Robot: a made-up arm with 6 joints. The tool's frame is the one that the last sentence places.
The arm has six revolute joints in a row. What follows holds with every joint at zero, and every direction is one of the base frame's. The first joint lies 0.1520 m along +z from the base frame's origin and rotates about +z. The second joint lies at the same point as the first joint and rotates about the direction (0.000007, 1, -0.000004). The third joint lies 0.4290 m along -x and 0.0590 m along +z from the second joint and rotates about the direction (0.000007, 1, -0.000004). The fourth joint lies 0.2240 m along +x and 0.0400 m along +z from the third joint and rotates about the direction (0.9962, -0.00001, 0.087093). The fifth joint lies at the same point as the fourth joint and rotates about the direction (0.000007, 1, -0.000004). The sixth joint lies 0.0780 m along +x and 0.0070 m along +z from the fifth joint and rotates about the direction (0.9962, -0.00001, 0.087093). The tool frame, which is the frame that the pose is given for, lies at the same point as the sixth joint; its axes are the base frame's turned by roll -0.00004, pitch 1.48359 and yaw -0.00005 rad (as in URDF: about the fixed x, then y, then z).
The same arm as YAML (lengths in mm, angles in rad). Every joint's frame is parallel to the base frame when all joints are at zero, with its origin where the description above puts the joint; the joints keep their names.
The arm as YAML. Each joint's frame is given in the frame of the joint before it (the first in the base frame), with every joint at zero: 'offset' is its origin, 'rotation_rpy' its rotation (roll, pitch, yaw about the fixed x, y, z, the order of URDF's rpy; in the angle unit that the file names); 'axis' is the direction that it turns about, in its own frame. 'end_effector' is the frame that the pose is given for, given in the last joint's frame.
length_unit: mm
angle_unit: rad
chain:
  - id: joint 1
    offset: [0.0, 0.0, 152.0]
    rotation_rpy: [0.0, 0.0, 0.0]
    axis: [0.0, 0.0, 1.0]
  - id: joint 2
    offset: [0.0, 0.0, 0.0]
    rotation_rpy: [0.0, 0.0, 0.0]
    axis: [0.0, 1.0, 0.0]
  - id: joint 3
    offset: [-429.0, 0.0, 59.0]
    rotation_rpy: [0.0, 0.0, 0.0]
    axis: [0.0, 1.0, 0.0]
  - id: joint 4
    offset: [224.0, 0.0, 40.0]
    rotation_rpy: [0.0, 0.0, 0.0]
    axis: [0.9962, 0.0, 0.0871]
  - id: joint 5
    offset: [0.0, 0.0, 0.0]
    rotation_rpy: [0.0, 0.0, 0.0]
    axis: [0.0, 1.0, 0.0]
  - id: joint 6
    offset: [78.0, 0.0, 7.0]
    rotation_rpy: [0.0, 0.0, 0.0]
    axis: [0.9962, 0.0, 0.0871]
end_effector:
  offset: [0.0, 0.0, 0.0]
  rotation_rpy: [0.0, 1.4836, -0.0001]

